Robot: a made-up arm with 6 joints. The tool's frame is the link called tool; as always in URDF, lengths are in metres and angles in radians. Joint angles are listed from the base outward. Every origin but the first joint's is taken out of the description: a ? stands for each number. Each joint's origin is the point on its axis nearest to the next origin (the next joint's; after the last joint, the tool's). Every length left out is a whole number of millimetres.
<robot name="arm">
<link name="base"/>
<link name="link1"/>
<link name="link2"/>
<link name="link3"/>
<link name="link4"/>
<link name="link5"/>
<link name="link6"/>
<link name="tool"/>
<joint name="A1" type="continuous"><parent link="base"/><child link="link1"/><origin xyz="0 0 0.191"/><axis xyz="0 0 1"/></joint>
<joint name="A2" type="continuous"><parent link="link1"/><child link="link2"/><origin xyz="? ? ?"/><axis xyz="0 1 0"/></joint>
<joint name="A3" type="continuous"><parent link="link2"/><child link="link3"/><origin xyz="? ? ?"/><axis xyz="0 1 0"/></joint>
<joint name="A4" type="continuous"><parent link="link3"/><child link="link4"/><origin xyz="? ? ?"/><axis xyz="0 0 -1"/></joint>
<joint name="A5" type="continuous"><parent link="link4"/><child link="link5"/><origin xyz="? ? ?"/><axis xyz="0 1 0"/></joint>
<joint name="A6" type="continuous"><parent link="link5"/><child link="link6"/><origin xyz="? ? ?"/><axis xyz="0 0 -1"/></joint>
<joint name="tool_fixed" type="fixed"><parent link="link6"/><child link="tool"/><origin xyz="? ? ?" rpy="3.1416 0 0"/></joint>
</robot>
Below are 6 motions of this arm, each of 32 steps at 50 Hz.
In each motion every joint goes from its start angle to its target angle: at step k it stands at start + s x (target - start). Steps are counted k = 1, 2, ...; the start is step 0. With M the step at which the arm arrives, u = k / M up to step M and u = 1 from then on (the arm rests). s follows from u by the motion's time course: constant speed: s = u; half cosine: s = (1 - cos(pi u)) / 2; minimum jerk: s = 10 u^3 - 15 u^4 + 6 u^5.
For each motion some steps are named. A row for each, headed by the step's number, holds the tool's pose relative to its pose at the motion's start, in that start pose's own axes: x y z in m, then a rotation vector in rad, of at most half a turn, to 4 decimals.
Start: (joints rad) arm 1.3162 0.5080 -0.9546 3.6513 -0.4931 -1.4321
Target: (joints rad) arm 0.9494 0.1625 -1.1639 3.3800 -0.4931 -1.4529
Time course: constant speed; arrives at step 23
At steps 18, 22, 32:
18: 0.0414 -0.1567 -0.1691 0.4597 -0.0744 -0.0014
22: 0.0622 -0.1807 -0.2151 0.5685 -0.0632 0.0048
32: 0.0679 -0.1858 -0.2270 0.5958 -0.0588 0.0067

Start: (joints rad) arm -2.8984 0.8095 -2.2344 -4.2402 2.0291 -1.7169
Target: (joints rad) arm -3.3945 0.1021 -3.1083 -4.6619 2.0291 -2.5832
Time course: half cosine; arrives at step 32
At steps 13, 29, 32:
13: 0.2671 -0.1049 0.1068 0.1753 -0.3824 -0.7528
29: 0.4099 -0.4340 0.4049 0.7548 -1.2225 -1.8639
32: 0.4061 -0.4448 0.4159 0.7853 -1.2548 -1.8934

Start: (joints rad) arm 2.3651 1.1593 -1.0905 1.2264 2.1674 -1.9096
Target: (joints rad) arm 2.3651 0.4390 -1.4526 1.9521 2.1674 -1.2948
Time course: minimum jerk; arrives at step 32
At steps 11, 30, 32:
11: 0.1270 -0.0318 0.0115 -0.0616 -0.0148 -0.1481
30: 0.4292 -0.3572 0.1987 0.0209 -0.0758 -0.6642
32: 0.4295 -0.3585 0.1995 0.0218 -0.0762 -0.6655

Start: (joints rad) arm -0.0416 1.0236 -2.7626 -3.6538 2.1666 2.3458
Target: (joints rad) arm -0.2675 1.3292 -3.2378 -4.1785 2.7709 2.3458
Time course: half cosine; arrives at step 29
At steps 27, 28, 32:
27: 0.1115 0.1254 -0.0396 0.0160 0.7955 0.2765
28: 0.1126 0.1267 -0.0403 0.0164 0.8015 0.2807
32: 0.1129 0.1272 -0.0405 0.0166 0.8034 0.2821

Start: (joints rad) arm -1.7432 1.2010 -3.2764 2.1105 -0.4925 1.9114
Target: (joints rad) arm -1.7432 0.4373 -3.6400 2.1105 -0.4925 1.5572
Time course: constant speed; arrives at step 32
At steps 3, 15, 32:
3: -0.0448 0.0497 -0.0152 -0.0769 -0.0584 0.0097
15: -0.2281 0.2124 -0.1311 -0.3637 -0.3165 0.0515
32: -0.4564 0.3135 -0.4111 -0.7040 -0.7398 0.1347

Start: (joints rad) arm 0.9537 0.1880 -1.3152 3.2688 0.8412 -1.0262
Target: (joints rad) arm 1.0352 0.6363 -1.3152 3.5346 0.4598 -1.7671
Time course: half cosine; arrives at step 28
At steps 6, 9, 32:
6: 0.0184 0.0336 -0.0145 -0.0713 0.0595 -0.0630
9: 0.0383 0.0709 -0.0340 -0.1587 0.1205 -0.1356
32: 0.1313 0.2610 -0.2094 -0.7981 0.3184 -0.5575

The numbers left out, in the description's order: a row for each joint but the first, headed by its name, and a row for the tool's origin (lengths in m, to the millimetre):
A2: 0 0 0
A3: 0.048 0 0.254
A4: 0.093 0 -0.41
A5: 0 0 0
A6: 0.111 0 -0.142
tool: 0 0 0

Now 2 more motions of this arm.
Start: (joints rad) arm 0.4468 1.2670 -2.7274 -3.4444 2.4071 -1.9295
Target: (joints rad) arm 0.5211 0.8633 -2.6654 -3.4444 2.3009 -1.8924
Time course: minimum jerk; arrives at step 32
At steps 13, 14, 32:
13: -0.0043 0.0323 0.0787 0.0775 0.0196 0.0062
14: -0.0047 0.0369 0.0924 0.0906 0.0231 0.0070
32: -0.0005 0.0703 0.2500 0.2343 0.0634 0.0120

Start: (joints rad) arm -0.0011 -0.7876 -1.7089 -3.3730 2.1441 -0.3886
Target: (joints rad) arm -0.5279 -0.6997 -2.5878 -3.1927 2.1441 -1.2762
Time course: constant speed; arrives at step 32
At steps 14, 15, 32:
14: -0.0220 0.0116 0.1589 0.0085 -0.3783 -0.4561
15: -0.0265 0.0146 0.1697 0.0156 -0.4058 -0.4839
32: -0.1561 0.1025 0.3135 0.2695 -0.8403 -0.8411

